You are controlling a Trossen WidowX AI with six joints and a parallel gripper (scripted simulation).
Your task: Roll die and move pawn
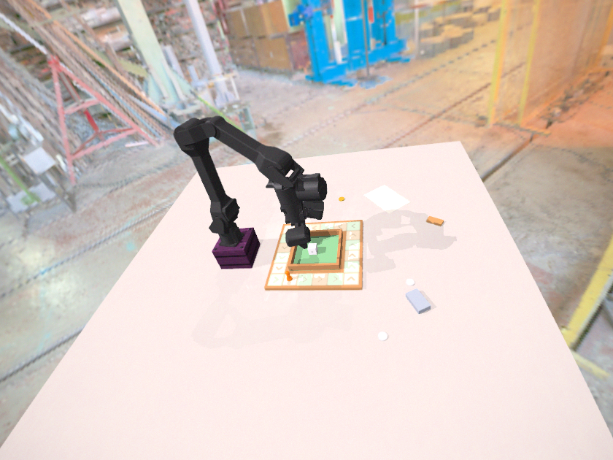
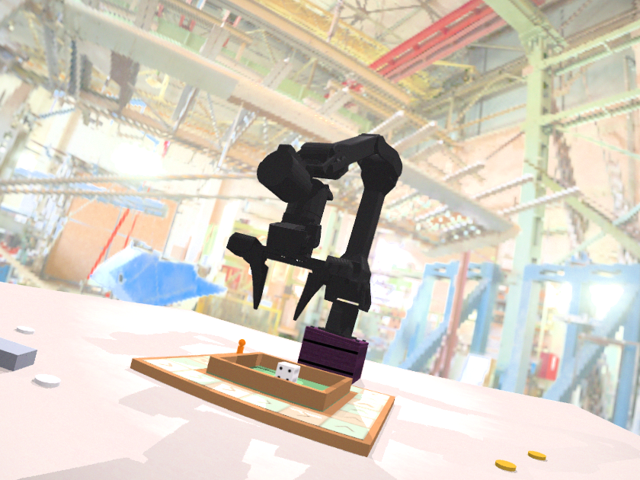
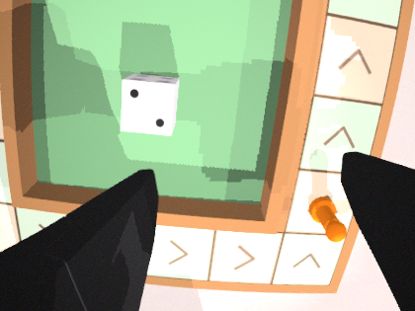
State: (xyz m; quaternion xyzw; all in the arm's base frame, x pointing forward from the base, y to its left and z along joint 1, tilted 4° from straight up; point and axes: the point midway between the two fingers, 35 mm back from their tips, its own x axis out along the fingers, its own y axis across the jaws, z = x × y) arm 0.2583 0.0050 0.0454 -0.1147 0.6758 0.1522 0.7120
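My gripper tip is 40 mm past the orange pawn, 80 mm to the left of it and 70 mm above it. Round my gripper tip: white sheet: 180 mm ahead, 350 mm to the left, 100 mm below; orange block: 350 mm ahead, 240 mm to the left, 100 mm below; grey block: 320 mm ahead, 80 mm to the right, 90 mm below.
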